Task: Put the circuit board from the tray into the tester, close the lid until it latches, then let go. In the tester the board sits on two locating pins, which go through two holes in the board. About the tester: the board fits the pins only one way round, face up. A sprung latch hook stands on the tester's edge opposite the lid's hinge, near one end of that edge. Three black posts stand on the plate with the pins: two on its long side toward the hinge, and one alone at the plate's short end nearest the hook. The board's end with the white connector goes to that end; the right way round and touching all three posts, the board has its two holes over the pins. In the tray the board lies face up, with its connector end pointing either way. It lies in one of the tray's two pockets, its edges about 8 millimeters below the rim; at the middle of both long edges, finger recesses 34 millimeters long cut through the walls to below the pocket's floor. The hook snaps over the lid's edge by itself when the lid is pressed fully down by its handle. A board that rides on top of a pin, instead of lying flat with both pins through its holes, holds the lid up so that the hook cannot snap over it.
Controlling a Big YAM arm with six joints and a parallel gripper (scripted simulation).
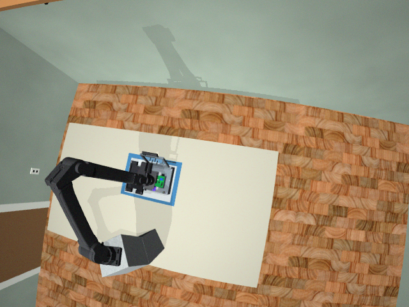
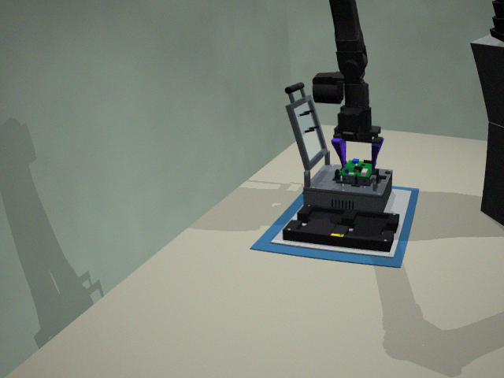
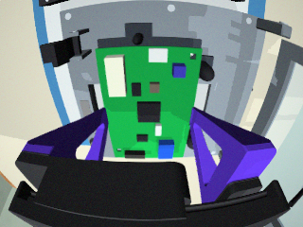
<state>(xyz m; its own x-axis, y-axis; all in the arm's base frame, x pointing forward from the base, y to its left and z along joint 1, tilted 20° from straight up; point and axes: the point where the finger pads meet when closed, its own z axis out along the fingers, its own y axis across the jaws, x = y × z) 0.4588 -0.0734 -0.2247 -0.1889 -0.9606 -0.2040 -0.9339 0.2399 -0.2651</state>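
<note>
The green circuit board lies right at my hand. Round my hand: tester (40 mm ahead, 30 mm to the left, 20 mm above); then tester lid (120 mm ahead, 20 mm to the right, 90 mm above); then tester plate (10 mm ahead, 10 mm to the left, 20 mm below).
</note>
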